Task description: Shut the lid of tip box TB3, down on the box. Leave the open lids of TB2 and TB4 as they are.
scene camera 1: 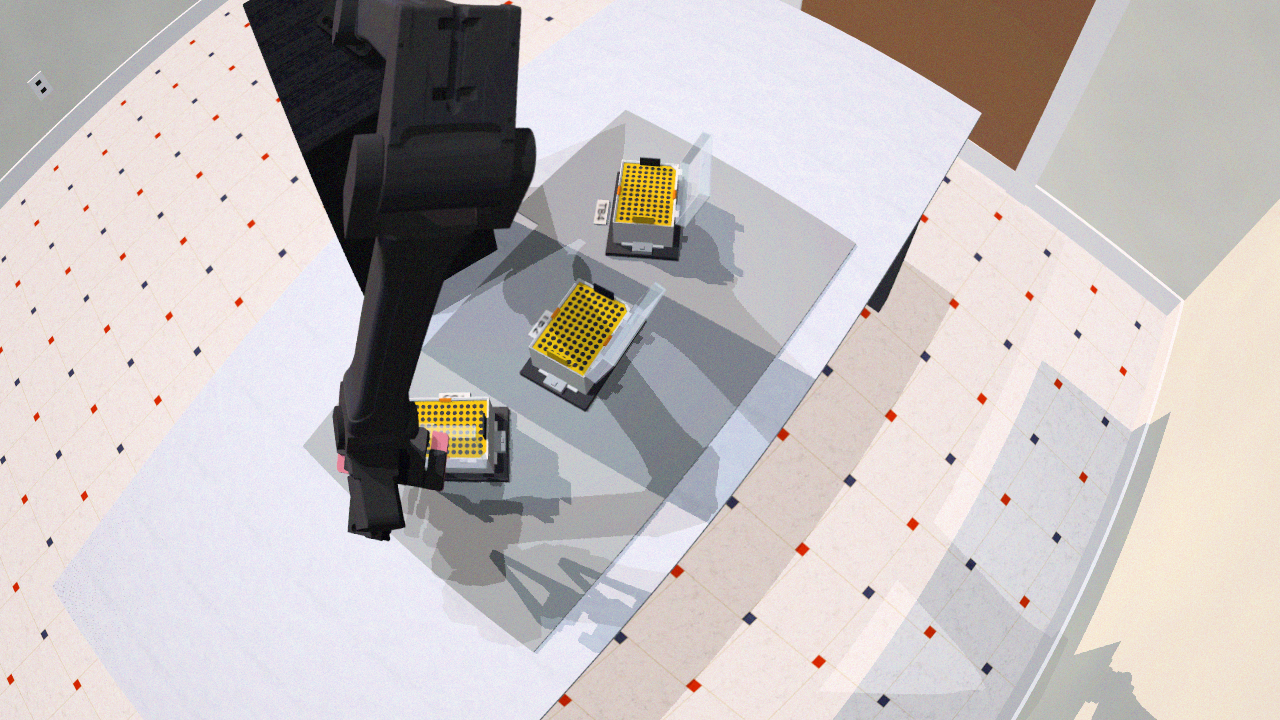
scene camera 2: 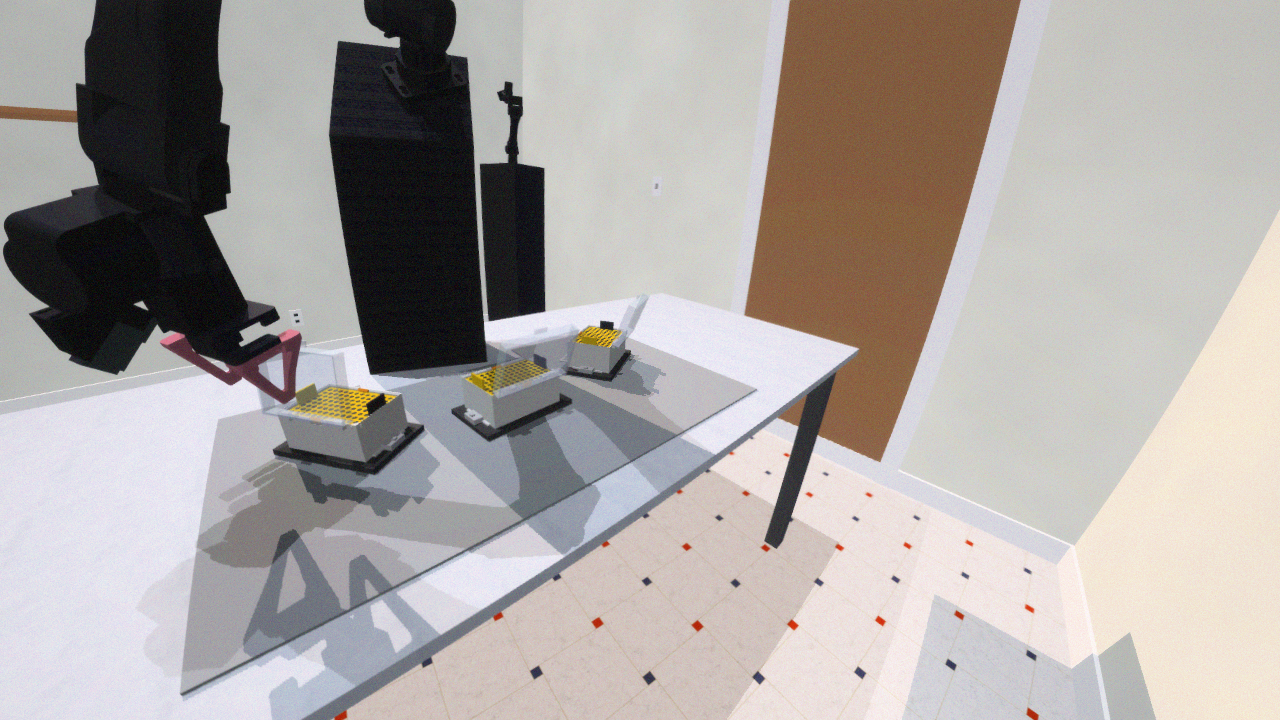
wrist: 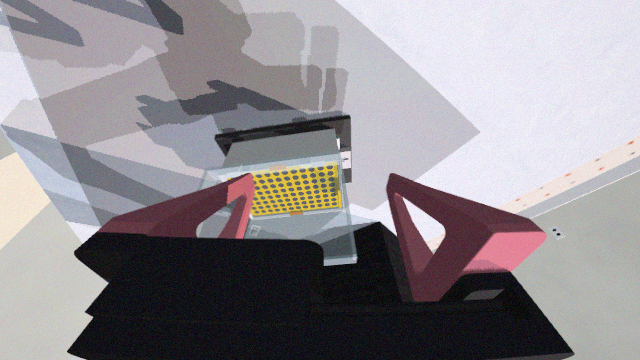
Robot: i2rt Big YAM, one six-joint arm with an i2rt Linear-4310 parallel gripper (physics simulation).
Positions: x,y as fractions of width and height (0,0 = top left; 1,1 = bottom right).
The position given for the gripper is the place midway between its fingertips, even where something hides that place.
In view: the gripper (scene camera 2: 0.20,0.54), a clear lid (scene camera 2: 0.25,0.55), a clear lid (scene camera 1: 0.54,0.26) and a clear lid (scene camera 2: 0.41,0.50).
The gripper shows as well in scene camera 1 (scene camera 1: 0.32,0.64) and in the wrist view (wrist: 0.50,0.50).
